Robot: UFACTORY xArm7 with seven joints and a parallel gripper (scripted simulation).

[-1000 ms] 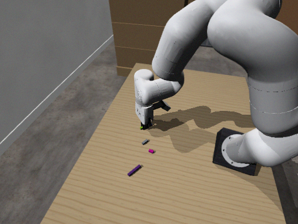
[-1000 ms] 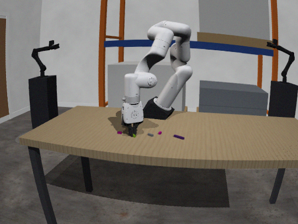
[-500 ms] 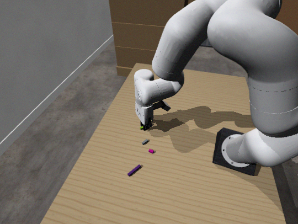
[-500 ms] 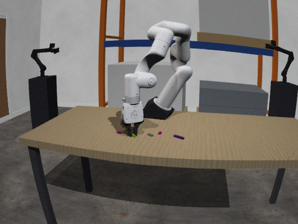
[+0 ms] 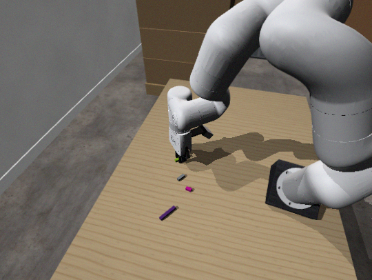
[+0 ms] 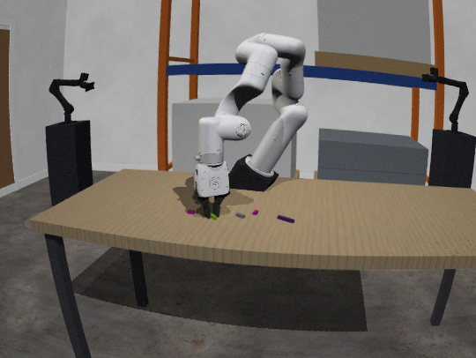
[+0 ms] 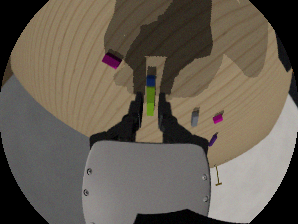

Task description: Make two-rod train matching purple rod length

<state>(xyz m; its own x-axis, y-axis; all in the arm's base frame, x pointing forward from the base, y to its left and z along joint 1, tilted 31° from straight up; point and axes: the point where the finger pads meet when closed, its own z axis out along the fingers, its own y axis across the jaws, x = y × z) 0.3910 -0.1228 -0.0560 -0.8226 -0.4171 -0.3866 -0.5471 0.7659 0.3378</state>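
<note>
My hand is 20 mm above the lime rod. From my hand the other things lie so: grey rod: 90 mm to the left, 20 mm below, 10 mm behind; blue rod: 30 mm behind, 20 mm to the right, 20 mm below; purple rod: 230 mm to the left, 20 mm below, 10 mm ahead.
</note>
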